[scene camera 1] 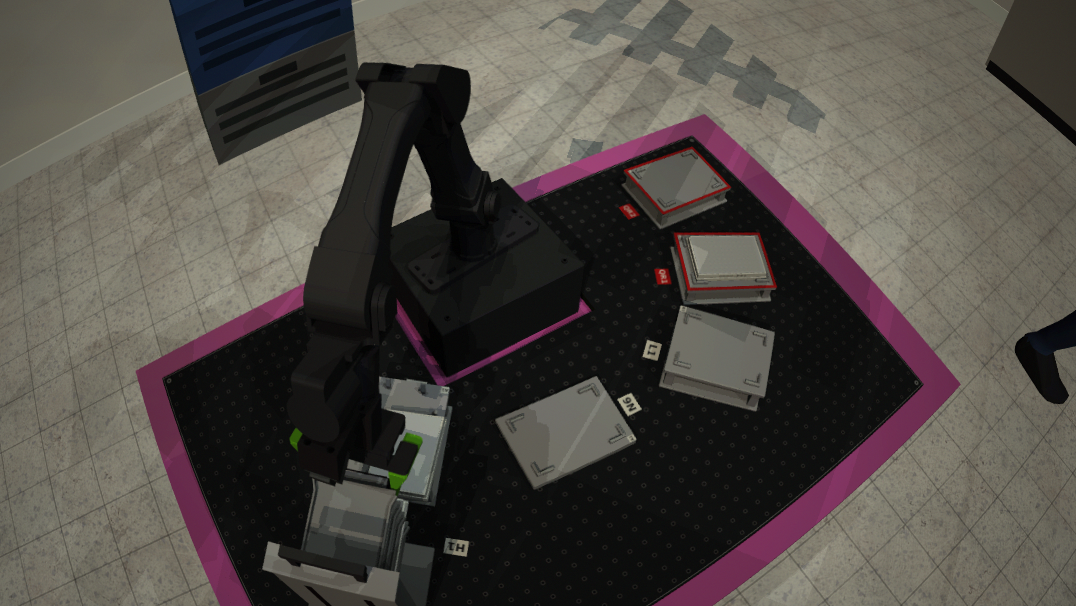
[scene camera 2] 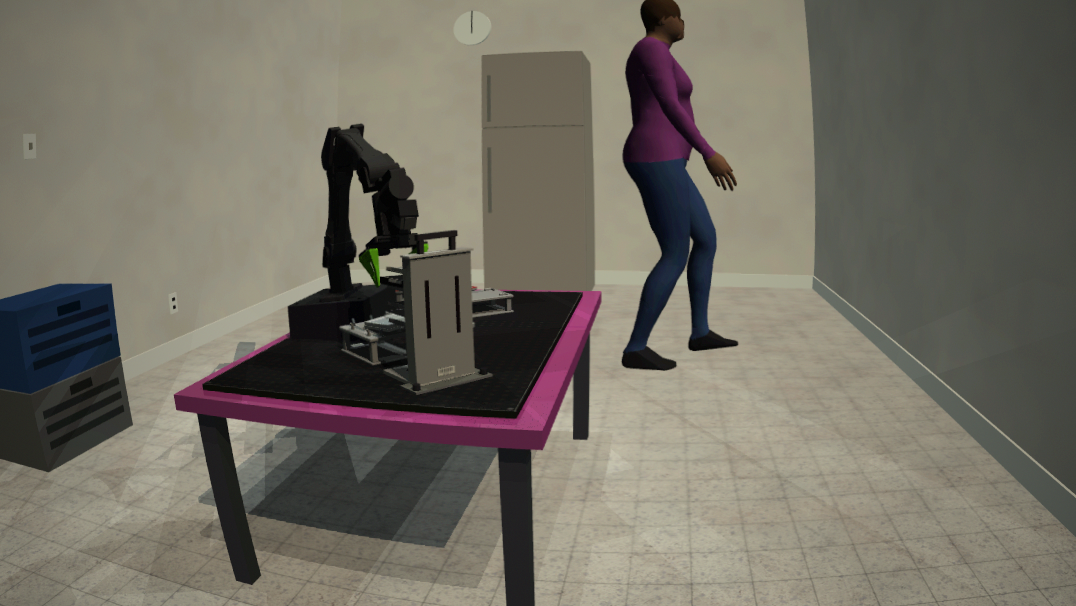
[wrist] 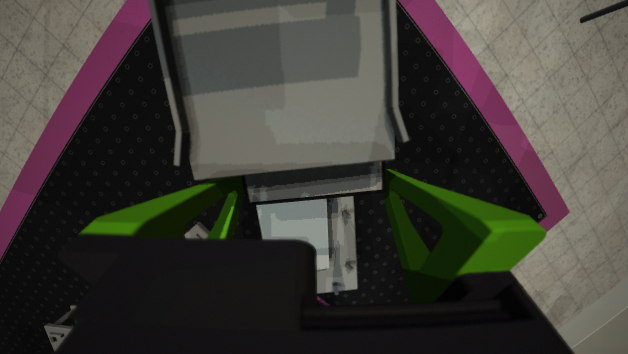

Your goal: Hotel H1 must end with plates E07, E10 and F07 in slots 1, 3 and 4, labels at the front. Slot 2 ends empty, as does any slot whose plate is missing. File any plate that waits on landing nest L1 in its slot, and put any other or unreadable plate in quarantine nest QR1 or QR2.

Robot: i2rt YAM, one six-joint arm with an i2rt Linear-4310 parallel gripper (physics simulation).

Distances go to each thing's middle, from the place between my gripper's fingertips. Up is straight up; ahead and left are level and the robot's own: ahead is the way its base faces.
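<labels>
Looking at the nest N6 [scene camera 1: 558, 435], I find my gripper 40 mm short of the nest N6, 170 mm above the nest N6 and 320 mm to the right of the nest N6.
</labels>
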